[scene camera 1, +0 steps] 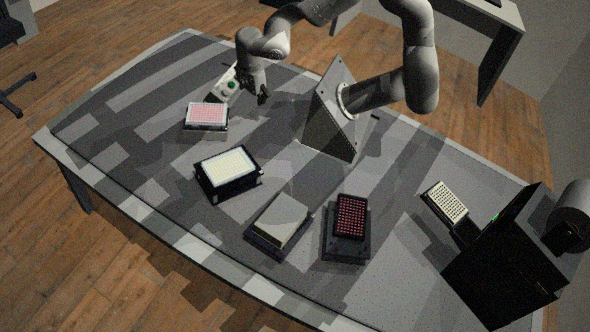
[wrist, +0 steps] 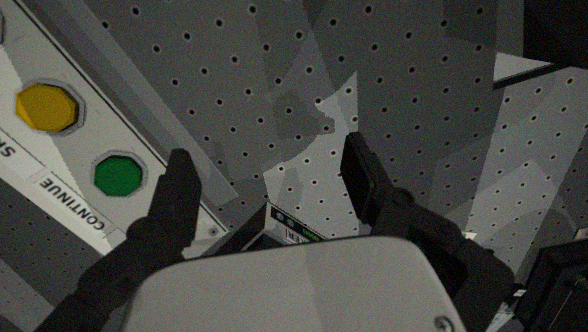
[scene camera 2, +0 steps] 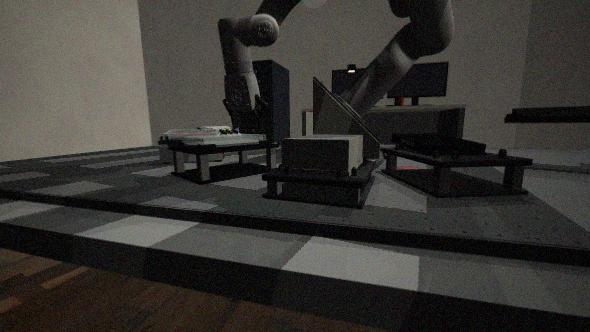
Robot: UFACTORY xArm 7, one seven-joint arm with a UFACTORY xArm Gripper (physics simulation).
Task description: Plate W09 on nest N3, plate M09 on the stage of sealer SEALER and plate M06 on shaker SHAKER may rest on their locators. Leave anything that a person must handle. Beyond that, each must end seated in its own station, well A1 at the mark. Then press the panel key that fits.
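My gripper [scene camera 1: 254, 89] [scene camera 2: 247, 117] [wrist: 270, 158] is open and empty above the table, beside the key panel [scene camera 1: 218, 95] [wrist: 175, 195]. In the wrist view its left finger overlaps the panel near the green CONTINUE key [wrist: 118, 175]; a yellow key [wrist: 47, 107] is further up. Pink plate M06 [scene camera 1: 206, 114] is on the shaker [scene camera 1: 216, 135] [wrist: 295, 227]. Dark plate W09 with red wells [scene camera 1: 351, 216] [scene camera 2: 440, 144] lies toward the far end of nest N3 [scene camera 1: 345, 253] [scene camera 2: 505, 160] and looks slightly tilted. Cream plate M09 [scene camera 1: 446, 202] is on the sealer's stage. Well A1 marks are unreadable.
A pale yellow plate [scene camera 1: 227, 166] sits on a black nest [scene camera 1: 220, 194]. A grey block [scene camera 1: 281, 220] [scene camera 2: 320, 154] stands on another nest [scene camera 1: 255, 241] [scene camera 2: 315, 178]. The black sealer [scene camera 1: 500, 280] stands at the right. The arm's slanted mount [scene camera 1: 327, 120] rises beyond the nests.
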